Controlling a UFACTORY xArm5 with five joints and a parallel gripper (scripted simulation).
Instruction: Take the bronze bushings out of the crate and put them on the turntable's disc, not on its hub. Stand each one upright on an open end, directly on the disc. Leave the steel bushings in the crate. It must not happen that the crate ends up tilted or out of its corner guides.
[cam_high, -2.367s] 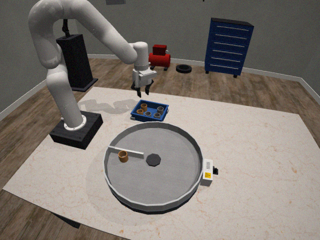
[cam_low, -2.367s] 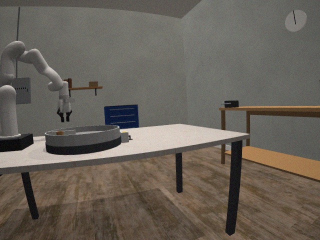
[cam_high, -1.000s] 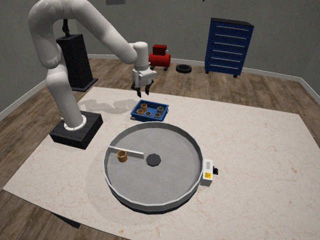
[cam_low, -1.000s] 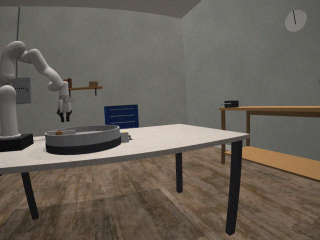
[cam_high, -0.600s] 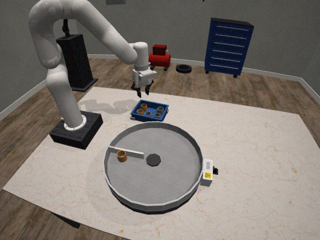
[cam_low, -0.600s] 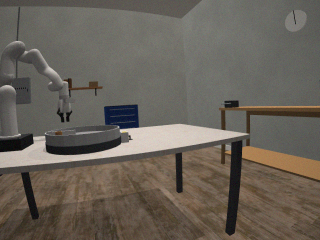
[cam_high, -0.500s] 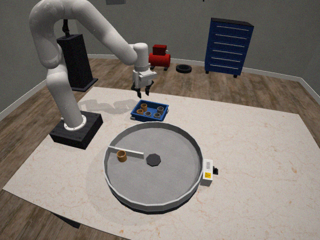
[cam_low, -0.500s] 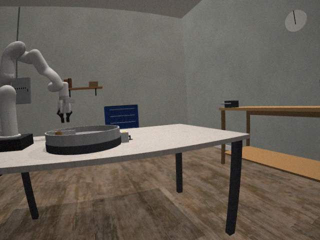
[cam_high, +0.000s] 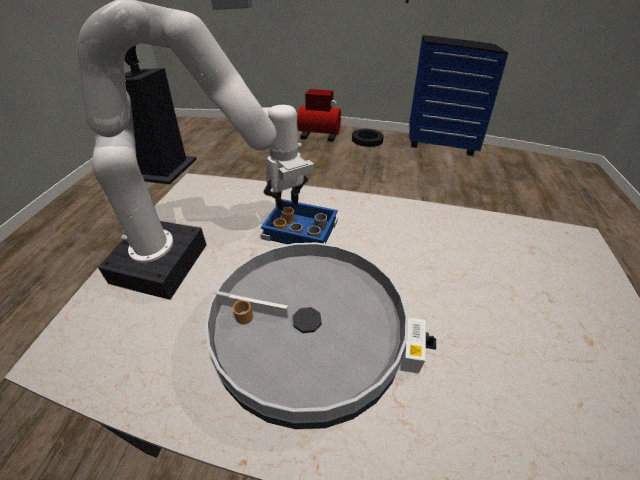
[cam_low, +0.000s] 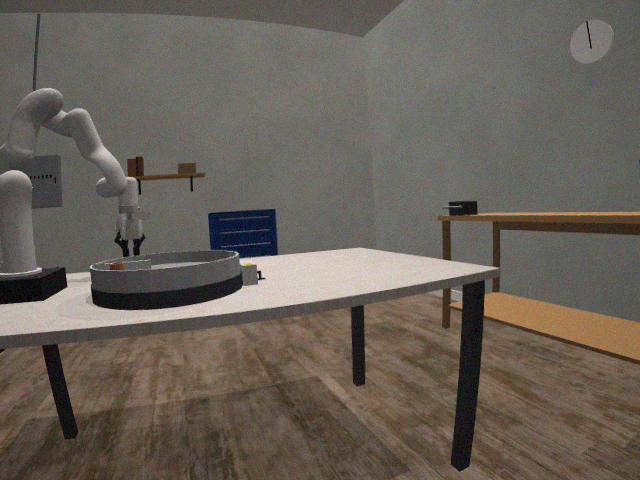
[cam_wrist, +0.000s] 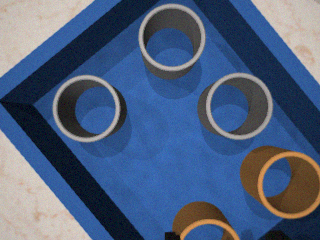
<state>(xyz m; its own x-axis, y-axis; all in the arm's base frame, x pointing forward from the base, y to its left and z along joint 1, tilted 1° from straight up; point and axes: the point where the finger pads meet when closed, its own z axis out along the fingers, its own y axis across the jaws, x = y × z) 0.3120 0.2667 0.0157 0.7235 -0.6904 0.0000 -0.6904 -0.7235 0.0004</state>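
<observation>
Now: hand 60 mm above the blue crate, 50 mm short of it and 30 mm to the left of it. Round my hand: turntable (370 mm to the right, 160 mm ahead, 30 mm below).
</observation>
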